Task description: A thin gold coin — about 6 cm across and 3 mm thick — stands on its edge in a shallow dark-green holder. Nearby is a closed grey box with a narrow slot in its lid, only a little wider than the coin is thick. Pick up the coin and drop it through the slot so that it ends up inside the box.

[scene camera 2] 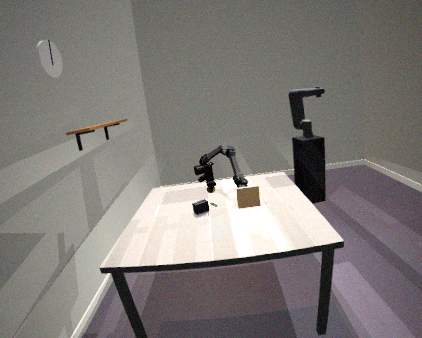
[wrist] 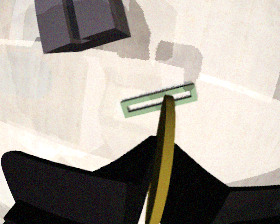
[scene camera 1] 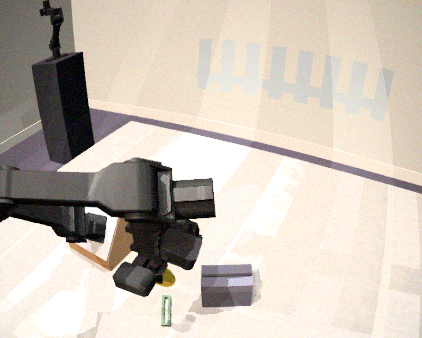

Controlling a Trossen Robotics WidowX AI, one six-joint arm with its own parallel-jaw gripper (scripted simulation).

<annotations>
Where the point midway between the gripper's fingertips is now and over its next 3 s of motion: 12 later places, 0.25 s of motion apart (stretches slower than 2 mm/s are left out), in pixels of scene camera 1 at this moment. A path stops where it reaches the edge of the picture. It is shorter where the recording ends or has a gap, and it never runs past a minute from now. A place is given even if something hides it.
My gripper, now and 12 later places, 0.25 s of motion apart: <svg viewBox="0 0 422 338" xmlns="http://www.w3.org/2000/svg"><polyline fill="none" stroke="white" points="160,281 160,281 161,281 168,280 178,278 188,276 198,274 208,271 217,268 223,266 224,266 225,266 226,265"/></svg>
</annotations>
